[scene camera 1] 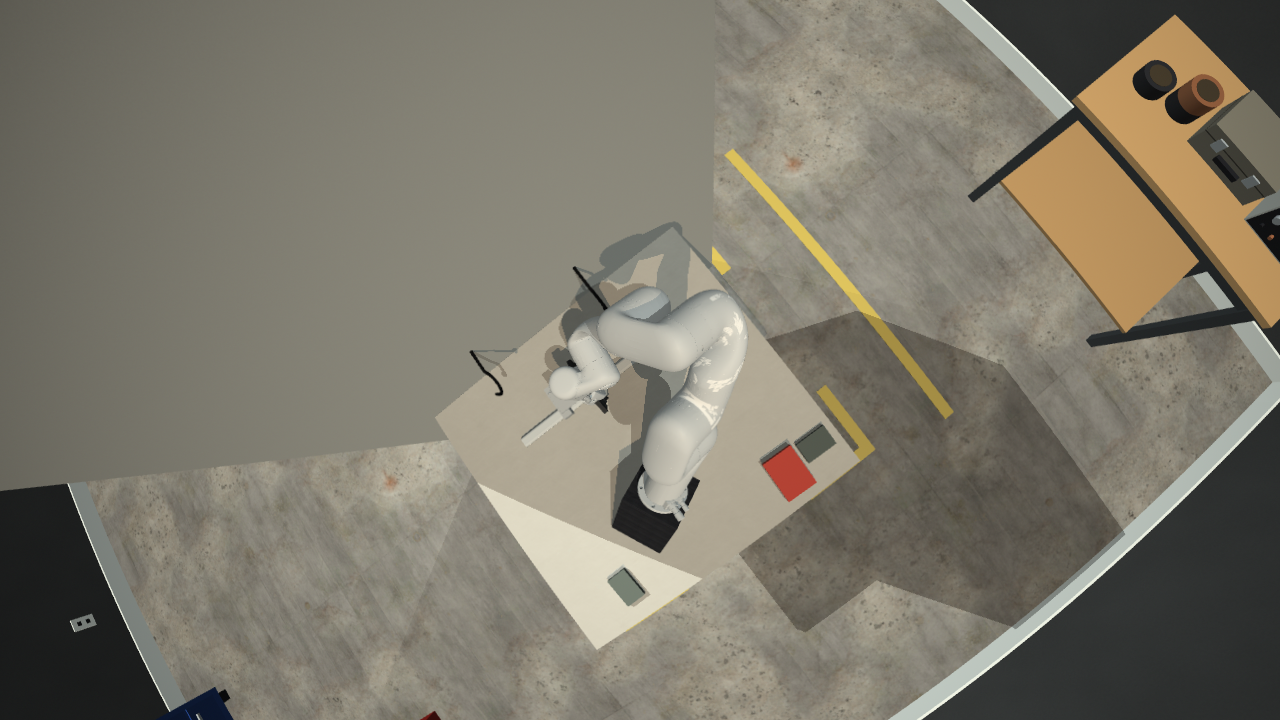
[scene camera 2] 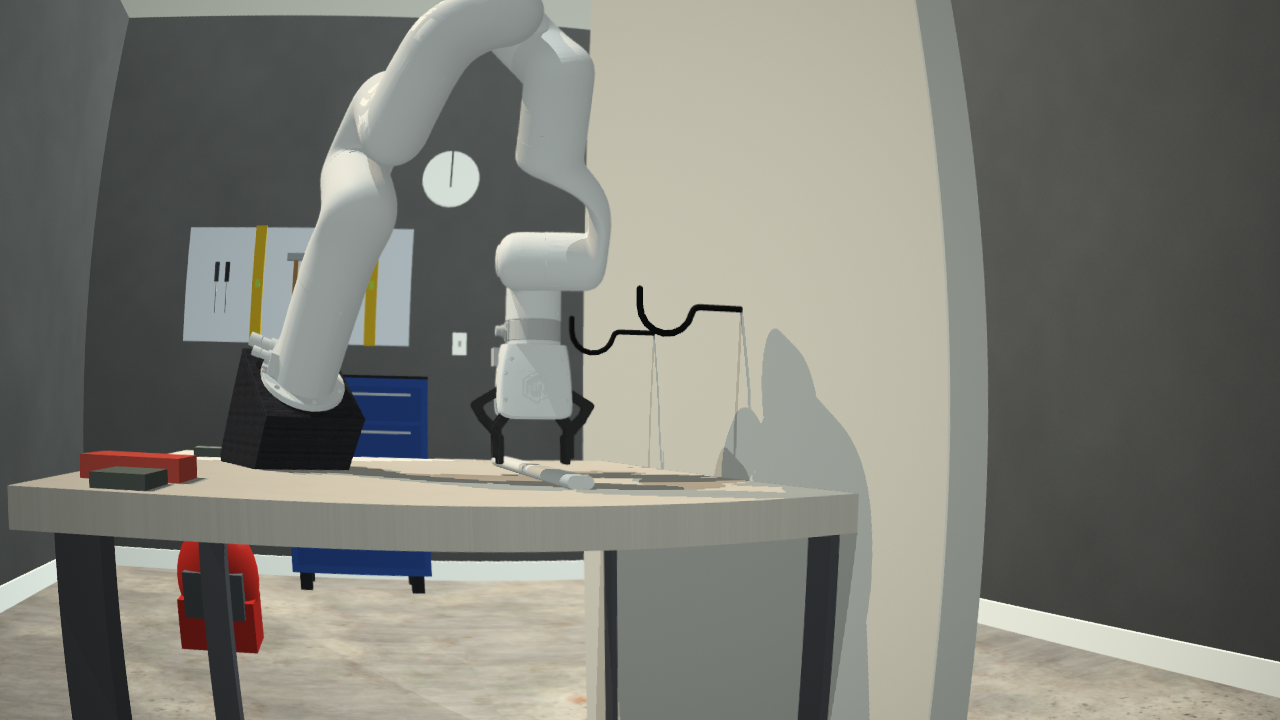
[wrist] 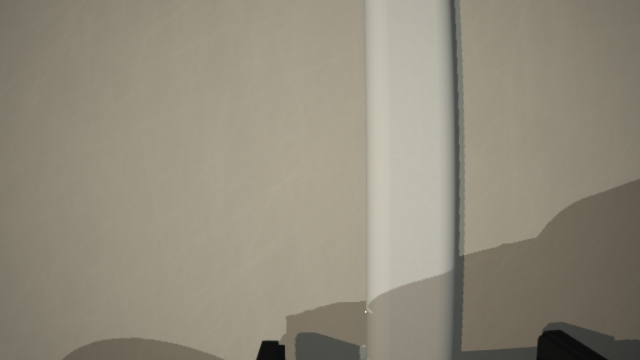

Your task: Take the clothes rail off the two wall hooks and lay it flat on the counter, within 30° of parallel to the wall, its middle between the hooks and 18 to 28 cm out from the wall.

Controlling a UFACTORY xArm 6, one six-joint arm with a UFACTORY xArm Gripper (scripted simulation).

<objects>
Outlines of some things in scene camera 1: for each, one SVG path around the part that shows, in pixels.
A clothes rail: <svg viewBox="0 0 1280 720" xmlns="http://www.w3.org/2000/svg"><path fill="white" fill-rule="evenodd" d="M558 410L521 438L526 447L564 419ZM583 403L581 401L578 401L573 406L571 406L572 410L574 411ZM636 362L623 358L616 364L619 373L622 374Z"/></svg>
A grey block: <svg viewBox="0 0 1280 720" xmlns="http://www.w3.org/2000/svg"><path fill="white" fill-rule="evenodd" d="M824 425L821 425L795 444L808 463L811 463L836 444Z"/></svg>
A red block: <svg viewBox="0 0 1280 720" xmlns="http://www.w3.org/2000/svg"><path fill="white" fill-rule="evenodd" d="M788 445L762 463L762 465L787 501L790 502L817 482L792 446Z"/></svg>
</objects>
